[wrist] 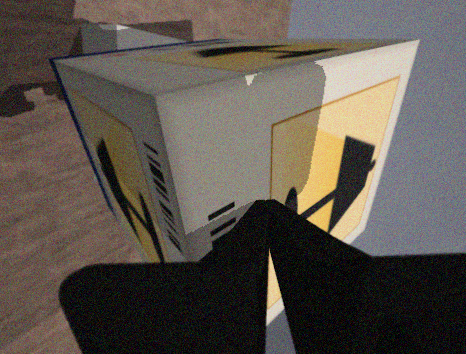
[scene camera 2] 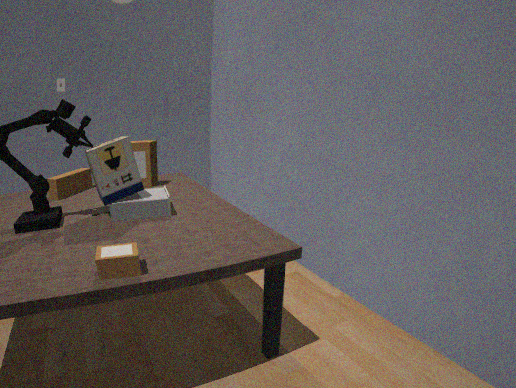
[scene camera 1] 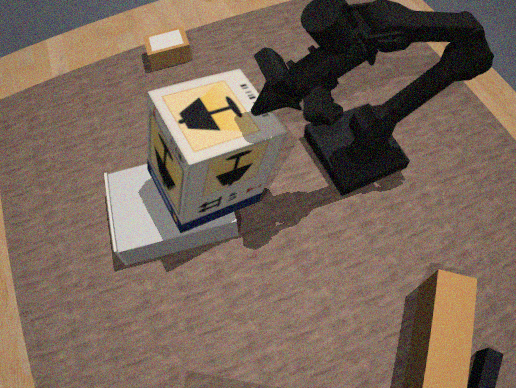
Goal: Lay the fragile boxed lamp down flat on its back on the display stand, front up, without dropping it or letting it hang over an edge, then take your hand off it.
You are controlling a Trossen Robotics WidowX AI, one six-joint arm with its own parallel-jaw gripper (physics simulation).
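Places are measured from the arm's base along level axes (x ahead, y left, z up), in millimetres.
Where they show: gripper, fingertip midpoint: [wrist: 265, 209] [scene camera 2: 93, 147] [scene camera 1: 252, 113]; arm's base at its link origin: [scene camera 2: 41, 212] [scene camera 1: 362, 154].
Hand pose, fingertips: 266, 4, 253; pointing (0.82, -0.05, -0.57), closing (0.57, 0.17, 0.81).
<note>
Things, the pixels of their centre, and the offset from my fingertips, as dx, dy, dz.
- boxed lamp at the middle of its body: [wrist: 215, 148] [scene camera 1: 208, 152] [scene camera 2: 113, 169] +82, -16, -97
- small orange block with a white top, body centre: [scene camera 2: 118, 260] [scene camera 1: 167, 48] +91, -530, -260
- long orange block at the middle of its body: [scene camera 1: 437, 356] [scene camera 2: 70, 182] -206, +463, -235
- dark block at the middle of its body: [scene camera 1: 483, 378] -287, +540, -265
- upright orange block at the middle of its body: [scene camera 2: 141, 163] +231, +481, -165
The boxed lamp [scene camera 1: 202, 117] [scene camera 2: 117, 170] [wrist: 220, 130] is a large white box with yellow lamp pictures and a blue band at its lower end. It is tilted, its top leaning toward the arm, and its lower end is at the arm-side part of the white display stand [scene camera 1: 125, 205] [scene camera 2: 142, 207] [wrist: 100, 39]. In scene camera 2 its low corner reaches slightly past the stand's arm-side edge, and the opposite lower corner is raised. My gripper [scene camera 1: 254, 112] [scene camera 2: 91, 145] [wrist: 265, 209] is shut and empty, fingertips at the box's upper arm-side part. Exact contact is unclear.
A small orange block with a white top [scene camera 1: 167, 52] [scene camera 2: 117, 260] lies near a table edge. A long orange block [scene camera 1: 450, 325] [scene camera 2: 72, 184] is on another side, beside a dark block [scene camera 1: 485, 370] in scene camera 1. An upright orange block [scene camera 2: 152, 162] stands behind the stand.
</note>
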